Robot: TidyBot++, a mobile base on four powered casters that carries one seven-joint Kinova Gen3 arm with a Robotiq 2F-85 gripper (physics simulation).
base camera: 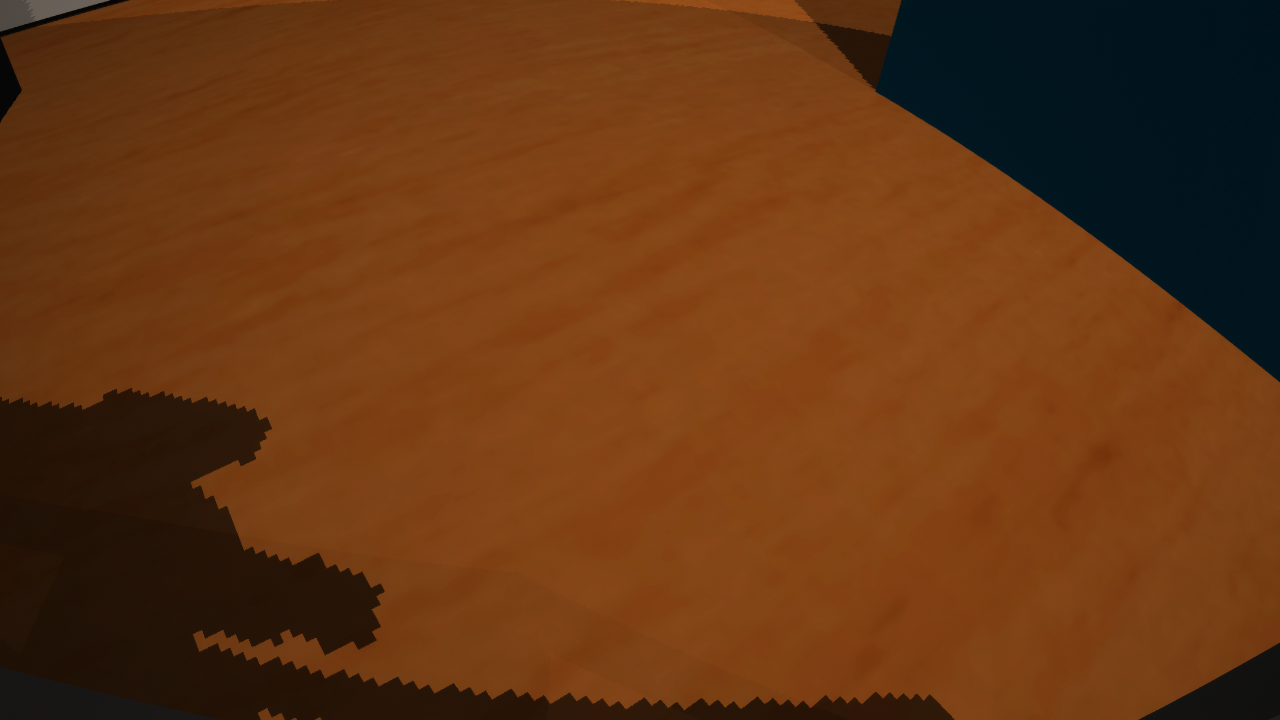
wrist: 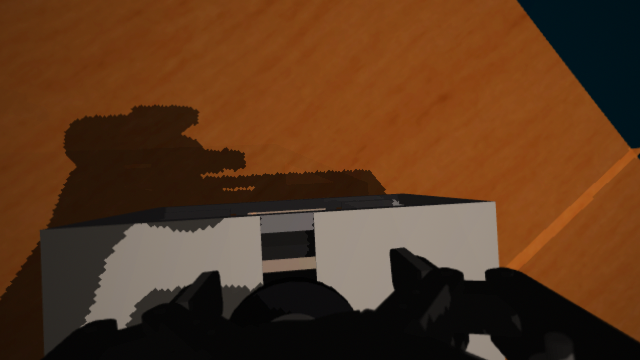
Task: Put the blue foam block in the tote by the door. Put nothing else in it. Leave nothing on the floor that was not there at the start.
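Places are measured from the arm's base along level axes (x ahead, y left, z up), in millimetres.
Pixels of known places: gripper, between the fingertips: (wrist: 307,278).
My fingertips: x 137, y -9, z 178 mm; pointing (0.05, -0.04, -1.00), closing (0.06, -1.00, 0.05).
Observation:
Behind a point stands the place of what it marks.
My gripper (wrist: 307,278) @(z 178, x 137, y -9 mm) is open, with its two black fingers wide apart and nothing between them. In the wrist view it hangs over the white top of my own base. The blue foam block does not show in the base camera view or the wrist view. The tote and the door do not show in them either.
A large, flat, dark blue surface (base camera: 1092,134) @(z -294, x 730, y -525 mm) (wrist: 595,55) @(z -325, x 449, y -740 mm) rises from the wood floor (base camera: 626,313) @(z -396, x 485, y -35 mm) (wrist: 325,90) @(z -396, x 403, y -105 mm) on the right. A pale thing (base camera: 44,12) @(z -376, x 1130, y 971 mm) shows at the top left, with a black edge. My shadow lies on the floor near my white base (wrist: 410,230) @(z -14, x 123, y -142 mm).

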